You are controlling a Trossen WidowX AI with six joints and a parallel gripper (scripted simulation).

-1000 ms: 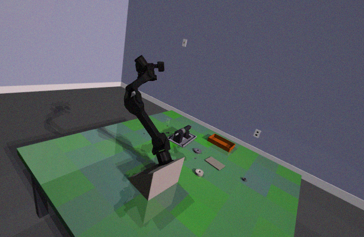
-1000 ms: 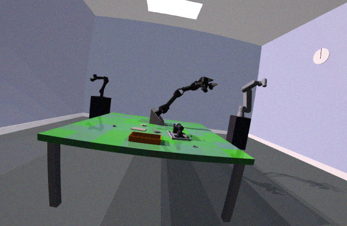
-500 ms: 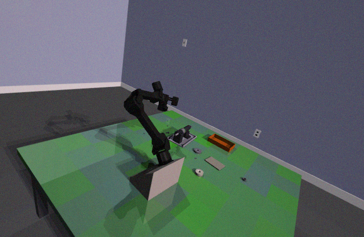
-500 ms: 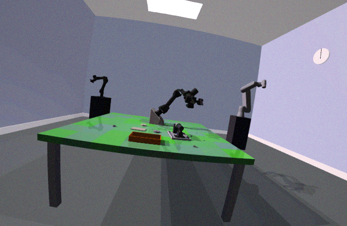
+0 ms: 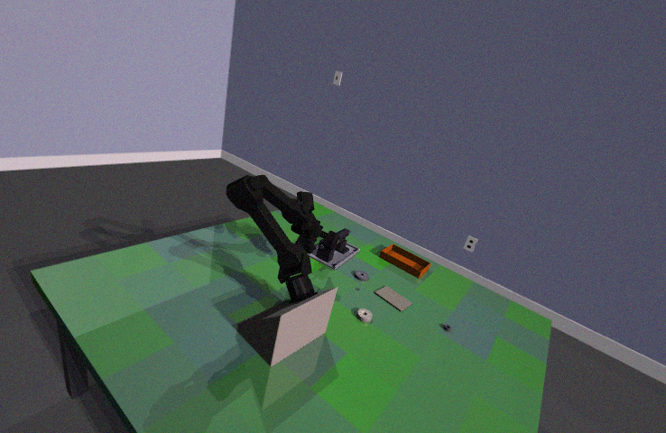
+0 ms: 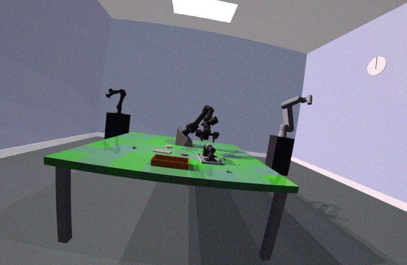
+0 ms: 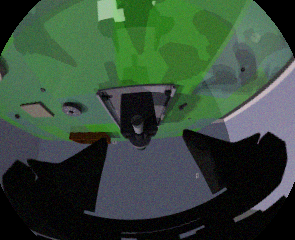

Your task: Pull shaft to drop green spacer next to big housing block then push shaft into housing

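Right now my gripper tip is 11 cm short of the thin green spacer, 2 cm above it and 1 cm to the right of it. From my gripper tip the other things lie so: white ring (32 cm to the right, 9 cm below, 8 cm behind); grey washer (16 cm to the right, 10 cm below, 10 cm ahead); flat grey plate (32 cm to the right, 10 cm below, 10 cm ahead).
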